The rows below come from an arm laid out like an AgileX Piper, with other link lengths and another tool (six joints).
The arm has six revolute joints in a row. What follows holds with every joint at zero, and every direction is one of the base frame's.
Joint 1 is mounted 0.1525 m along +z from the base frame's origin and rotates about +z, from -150 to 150 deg.
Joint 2 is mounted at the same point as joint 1 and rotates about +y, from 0 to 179.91 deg.
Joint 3 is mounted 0.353 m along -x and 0.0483 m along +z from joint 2 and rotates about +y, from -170 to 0 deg.
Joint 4 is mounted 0.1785 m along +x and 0.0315 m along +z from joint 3 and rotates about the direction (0.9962, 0, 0.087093), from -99.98 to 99.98 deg.
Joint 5 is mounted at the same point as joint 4 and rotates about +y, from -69.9 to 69.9 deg.
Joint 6 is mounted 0.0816 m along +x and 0.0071 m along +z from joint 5 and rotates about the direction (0.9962, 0, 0.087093), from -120 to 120 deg.
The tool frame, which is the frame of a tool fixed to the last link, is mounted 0.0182 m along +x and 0.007 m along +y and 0.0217 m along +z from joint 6; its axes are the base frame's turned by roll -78.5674, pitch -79.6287 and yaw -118.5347 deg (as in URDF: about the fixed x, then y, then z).
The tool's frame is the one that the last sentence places.
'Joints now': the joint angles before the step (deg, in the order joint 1, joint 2, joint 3, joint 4, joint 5, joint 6). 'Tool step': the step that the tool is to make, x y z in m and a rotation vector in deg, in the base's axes. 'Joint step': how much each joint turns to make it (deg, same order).
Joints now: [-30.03 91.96 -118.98 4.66 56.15 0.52]
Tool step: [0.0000 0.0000 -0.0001 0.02 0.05 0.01]
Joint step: [0.00 0.00 0.00 0.01 0.05 -0.01]
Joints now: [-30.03 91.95 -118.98 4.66 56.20 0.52]
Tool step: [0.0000 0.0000 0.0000 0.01 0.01 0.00]
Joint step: [0.00 0.00 -0.02 0.00 0.02 0.00]
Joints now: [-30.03 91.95 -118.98 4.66 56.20 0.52]
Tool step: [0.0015 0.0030 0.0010 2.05 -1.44 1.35]
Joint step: [0.00 0.01 0.00 2.73 -0.24 0.19]
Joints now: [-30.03 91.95 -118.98 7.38 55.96 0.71]
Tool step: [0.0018 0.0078 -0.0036 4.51 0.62 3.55]
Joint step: [0.00 0.01 -0.01 5.31 2.94 -0.71]
